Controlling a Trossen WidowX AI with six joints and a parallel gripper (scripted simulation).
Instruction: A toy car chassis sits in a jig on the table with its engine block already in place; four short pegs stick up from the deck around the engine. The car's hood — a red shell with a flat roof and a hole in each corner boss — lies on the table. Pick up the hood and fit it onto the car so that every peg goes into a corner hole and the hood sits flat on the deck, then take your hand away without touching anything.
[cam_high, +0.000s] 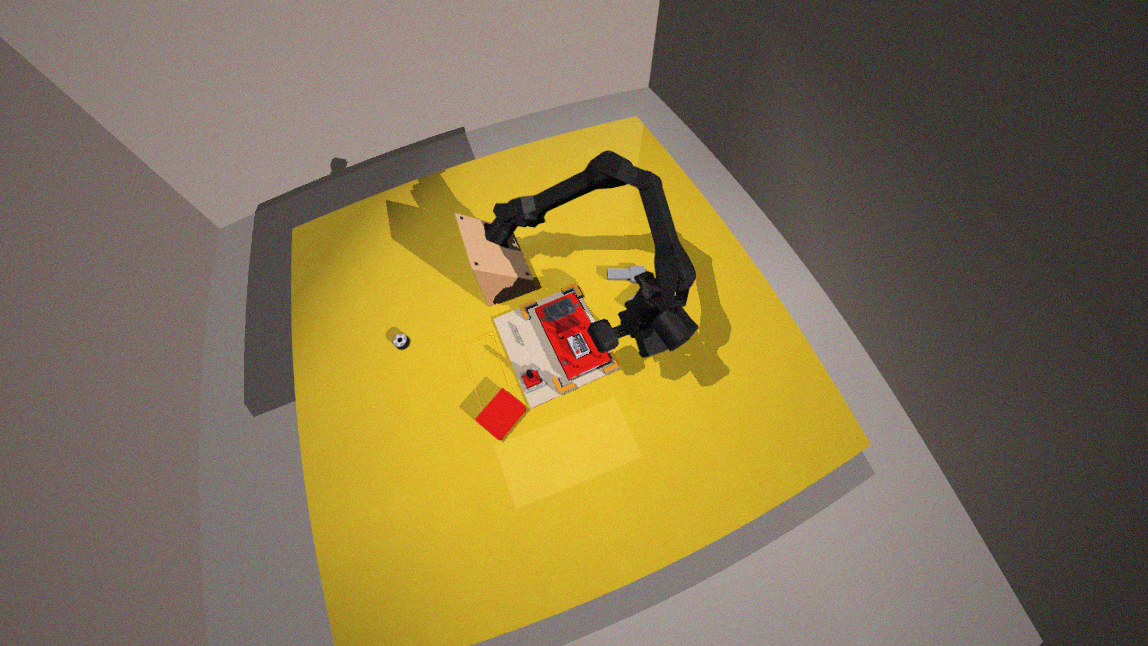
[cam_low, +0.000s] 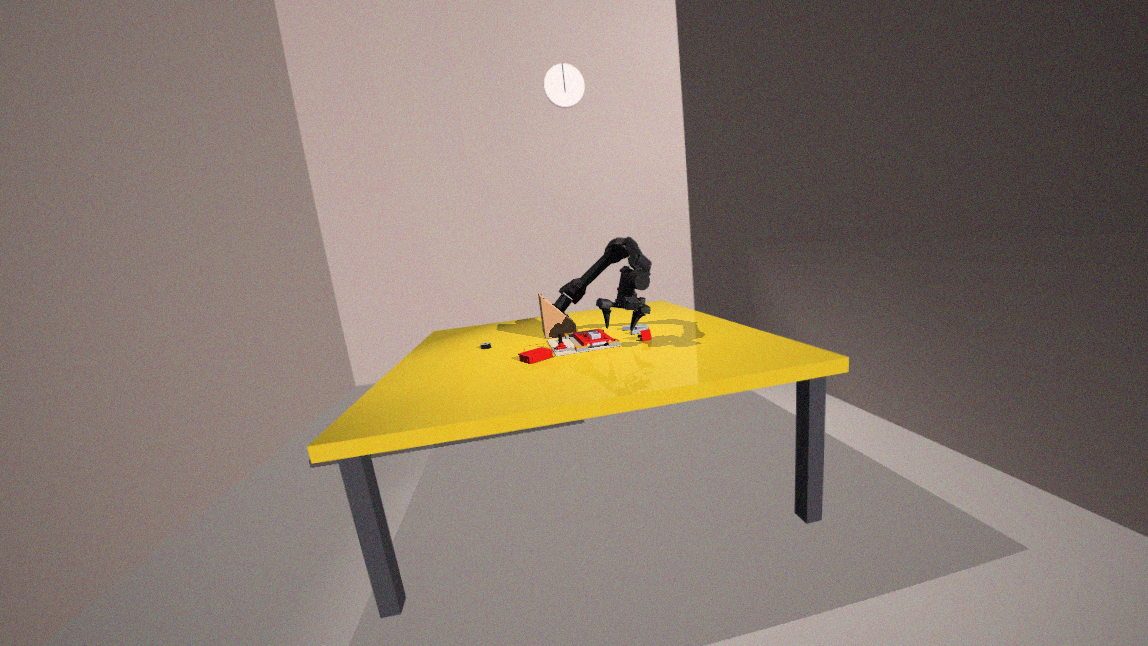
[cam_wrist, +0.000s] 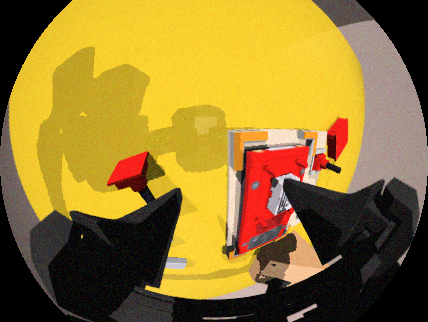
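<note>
Right now my gripper tip is 300 mm to the left of the red hood, 90 mm short of it and 30 mm above it. Also, from my gripper tip: grey engine block: 80 mm to the right, 30 mm behind, 20 mm below; then silver-black wheel: 520 mm to the right, 160 mm behind, 40 mm below; then pale jig plate: 130 mm to the right, 50 mm behind, 40 mm below.
</note>
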